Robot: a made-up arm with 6 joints.
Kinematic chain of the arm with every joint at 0, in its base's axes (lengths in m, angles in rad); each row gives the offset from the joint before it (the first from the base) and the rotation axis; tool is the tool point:
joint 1: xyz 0 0 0.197 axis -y
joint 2: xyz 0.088 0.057 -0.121 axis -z
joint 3: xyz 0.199 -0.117 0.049 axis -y
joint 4: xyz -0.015 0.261 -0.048 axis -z
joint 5: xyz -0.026 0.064 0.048 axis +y
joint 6: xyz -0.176 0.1 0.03 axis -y
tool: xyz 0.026 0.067 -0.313
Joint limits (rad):
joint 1: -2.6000..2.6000
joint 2: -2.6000..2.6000
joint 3: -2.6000..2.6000
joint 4: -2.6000..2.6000
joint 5: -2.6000..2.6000
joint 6: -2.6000..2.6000
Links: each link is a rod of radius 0.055 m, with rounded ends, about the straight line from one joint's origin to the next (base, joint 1, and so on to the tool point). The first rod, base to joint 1, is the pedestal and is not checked.
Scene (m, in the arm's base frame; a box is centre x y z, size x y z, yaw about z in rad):
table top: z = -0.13
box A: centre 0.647 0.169 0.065 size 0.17 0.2 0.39 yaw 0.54
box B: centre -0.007 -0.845 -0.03 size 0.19 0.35 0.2 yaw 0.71
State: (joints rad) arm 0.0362 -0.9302 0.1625 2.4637 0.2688 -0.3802
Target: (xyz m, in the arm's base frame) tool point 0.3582 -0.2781 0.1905
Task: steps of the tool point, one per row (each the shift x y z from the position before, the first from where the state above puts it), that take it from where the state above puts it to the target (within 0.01 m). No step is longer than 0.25 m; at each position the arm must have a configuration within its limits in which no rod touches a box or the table.
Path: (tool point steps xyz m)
1: 0.1107 -0.0365 0.1606
2: 0.0594 -0.0879 0.1640
3: -0.0058 -0.1189 0.1450
4: 0.1143 -0.0811 -0.0445
5: 0.0464 -0.1820 -0.0073
6: -0.0369 -0.2251 -0.0554
7: -0.1099 -0.1562 -0.0893
8: -0.1420 -0.0658 -0.0981

